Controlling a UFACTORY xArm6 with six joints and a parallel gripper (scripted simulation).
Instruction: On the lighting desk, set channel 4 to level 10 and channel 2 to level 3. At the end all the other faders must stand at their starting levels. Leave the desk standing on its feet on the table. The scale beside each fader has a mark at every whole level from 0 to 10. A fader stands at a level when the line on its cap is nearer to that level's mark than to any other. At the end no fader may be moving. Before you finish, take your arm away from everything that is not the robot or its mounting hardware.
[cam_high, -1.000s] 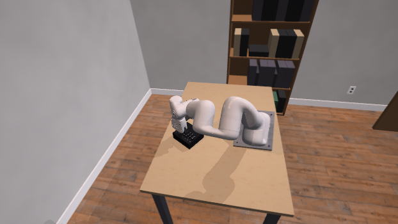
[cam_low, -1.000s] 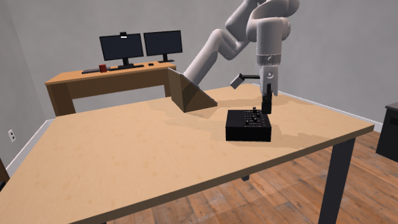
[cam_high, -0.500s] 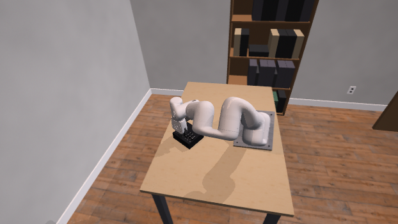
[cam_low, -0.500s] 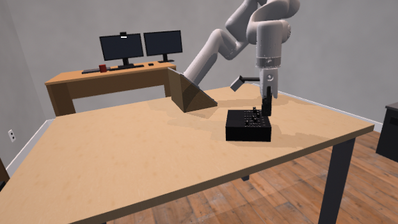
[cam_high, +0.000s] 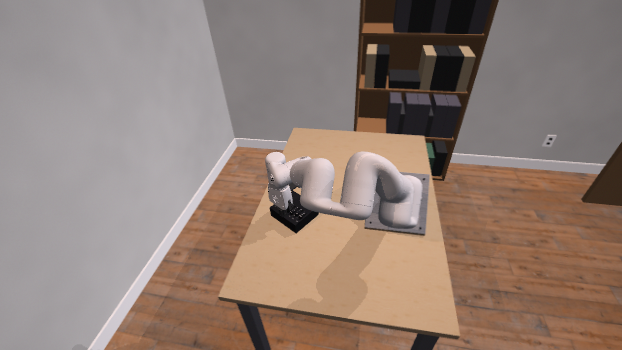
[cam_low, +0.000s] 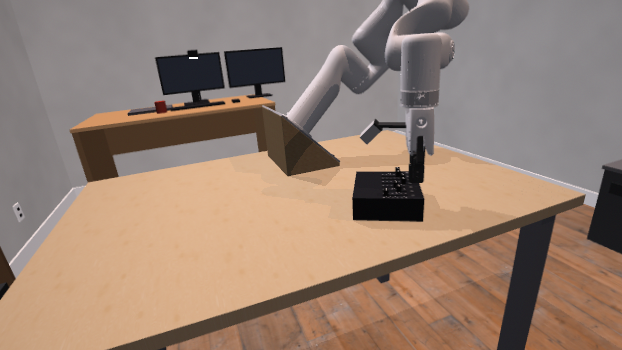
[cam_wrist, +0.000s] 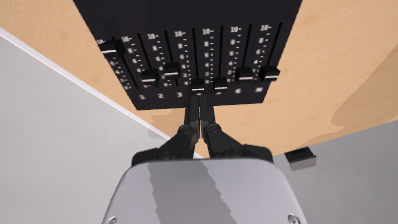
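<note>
Now: hand 20 mm to the left of the channel 4 cap, 20 mm past it and 10 mm above it. Also, from my hand: channel 2 cap 60 mm to the right, 10 mm below, 10 mm ahead; channel 3 cap 50 mm to the right, 10 mm below, 10 mm behind; channel 1 cap 90 mm to the right, 10 mm below, 10 mm ahead.
</note>
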